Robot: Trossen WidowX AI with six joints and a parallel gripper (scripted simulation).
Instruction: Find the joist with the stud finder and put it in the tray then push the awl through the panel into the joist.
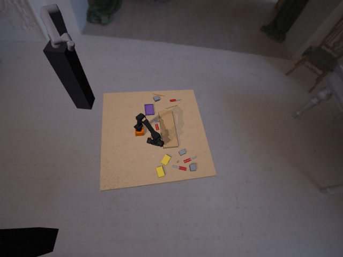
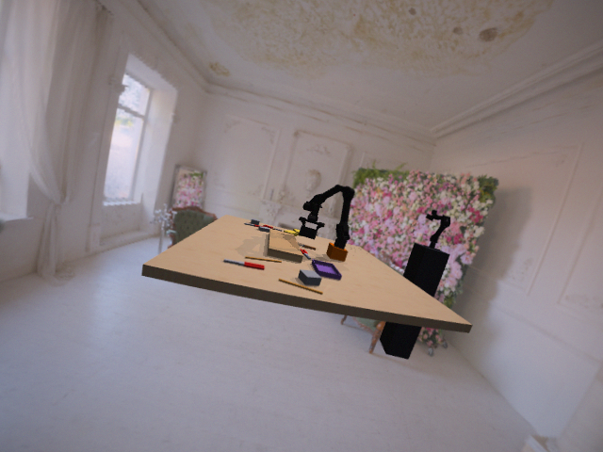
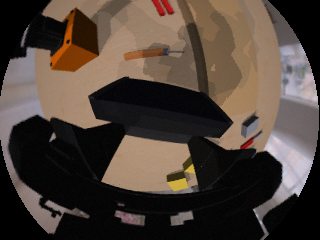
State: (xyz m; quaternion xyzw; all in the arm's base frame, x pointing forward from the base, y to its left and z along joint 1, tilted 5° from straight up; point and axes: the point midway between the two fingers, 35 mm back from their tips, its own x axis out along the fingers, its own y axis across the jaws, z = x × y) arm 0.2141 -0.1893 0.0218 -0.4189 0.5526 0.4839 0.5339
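My gripper tip is now 10 mm past the stud finder and 10 mm to the right of it. Also, from my gripper tip: purple tray (120 mm behind, 530 mm to the left, 70 mm below); awl (130 mm to the left, 70 mm below).
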